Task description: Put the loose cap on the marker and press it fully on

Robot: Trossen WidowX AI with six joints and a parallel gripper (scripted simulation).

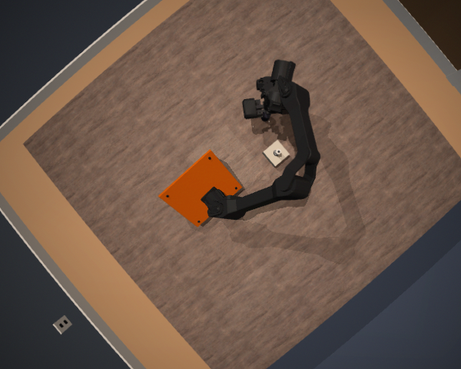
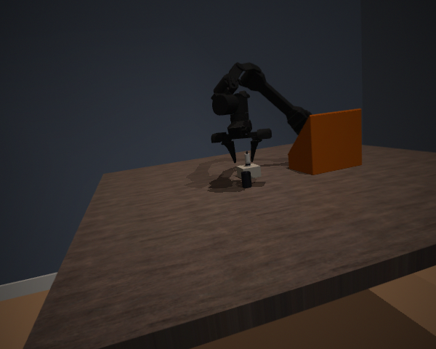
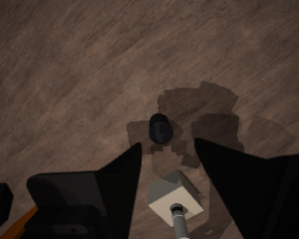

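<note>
Right now my gripper tip is 6 cm above the dark cap. Also, from my gripper tip: pale holder block: 12 cm to the right, 8 cm behind, 6 cm below.
</note>
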